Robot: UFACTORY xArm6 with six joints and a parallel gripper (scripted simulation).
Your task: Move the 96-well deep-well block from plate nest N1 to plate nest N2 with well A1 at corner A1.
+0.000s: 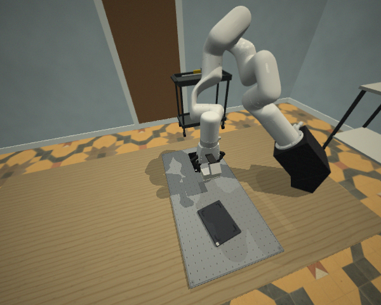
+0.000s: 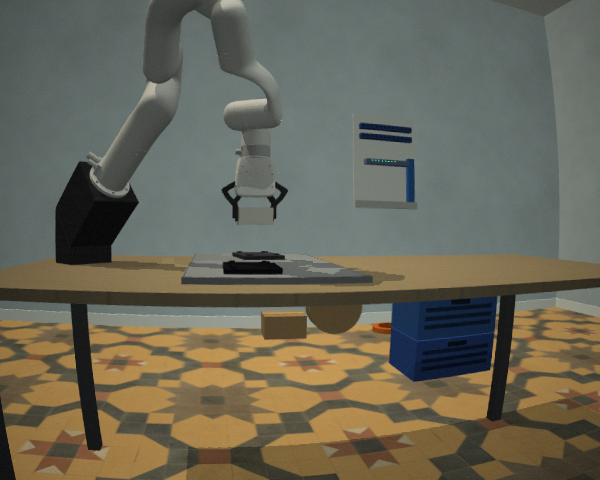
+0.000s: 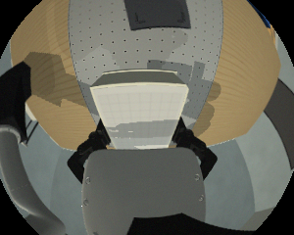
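My gripper is now 150 mm to the left of the black plate nest N2, 110 mm above it and 70 mm past it. The rest, counted from my hand: white corner mark: 110 mm below, 90 mm to the right, 10 mm ahead; white deep-well block: right at my hand; black plate nest N1: 200 mm to the left, 110 mm below, 90 mm ahead.
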